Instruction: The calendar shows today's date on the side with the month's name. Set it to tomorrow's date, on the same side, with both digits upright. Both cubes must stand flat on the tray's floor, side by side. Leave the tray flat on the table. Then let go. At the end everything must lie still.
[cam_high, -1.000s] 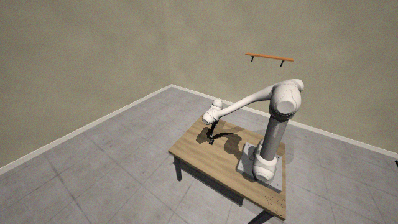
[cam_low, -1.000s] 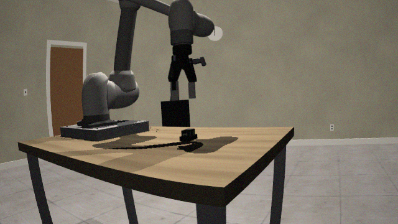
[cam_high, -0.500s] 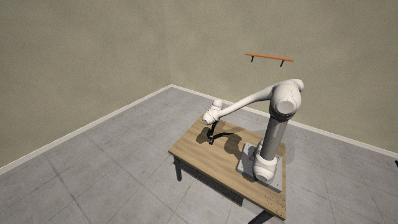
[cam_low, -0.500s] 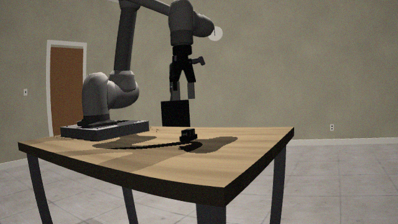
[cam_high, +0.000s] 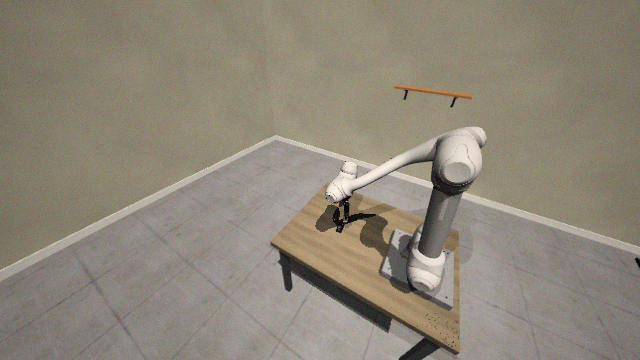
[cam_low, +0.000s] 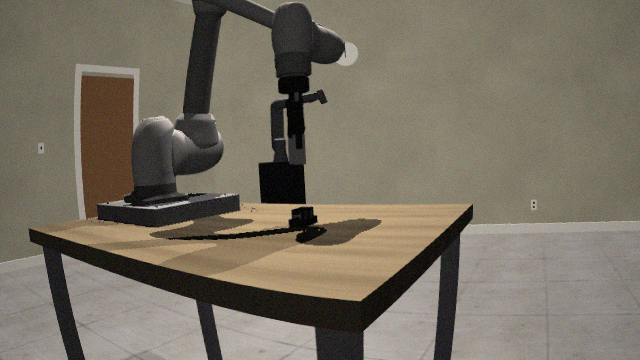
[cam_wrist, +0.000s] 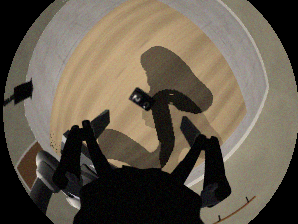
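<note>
The dark cube is 13 cm below my hand. The rest, counted from my hand: dark calendar tray (15 cm below, 1 cm to the left, 1 cm behind).
</note>
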